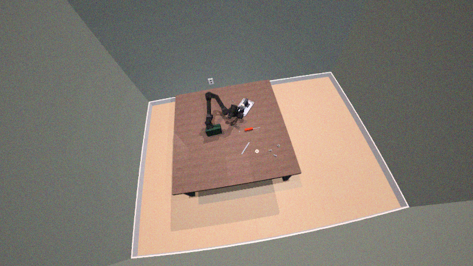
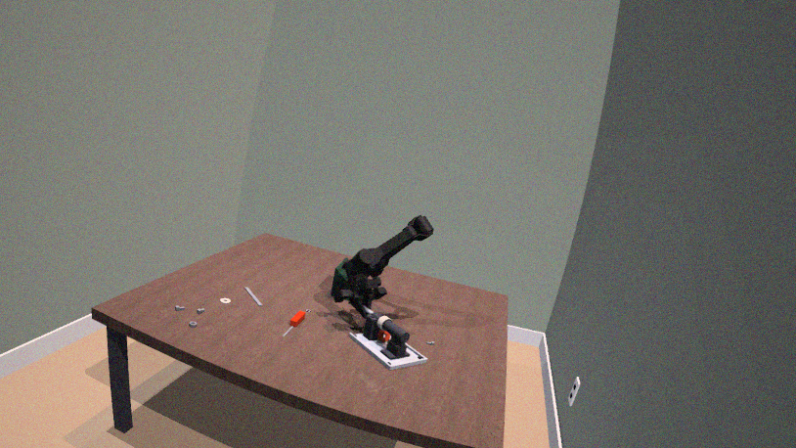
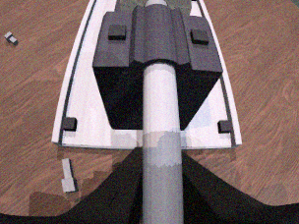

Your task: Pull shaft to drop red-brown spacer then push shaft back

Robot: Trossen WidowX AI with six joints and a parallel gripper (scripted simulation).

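Right now the shaft is 5 cm to the left of my gripper tip, 4 cm ahead of it and 3 cm above it. The rest, counted from my gripper tip: red-brown spacer: 7 cm to the left, 5 cm ahead, 3 cm below; then orange-handled screwdriver: 22 cm to the right, 11 cm ahead, 5 cm below.
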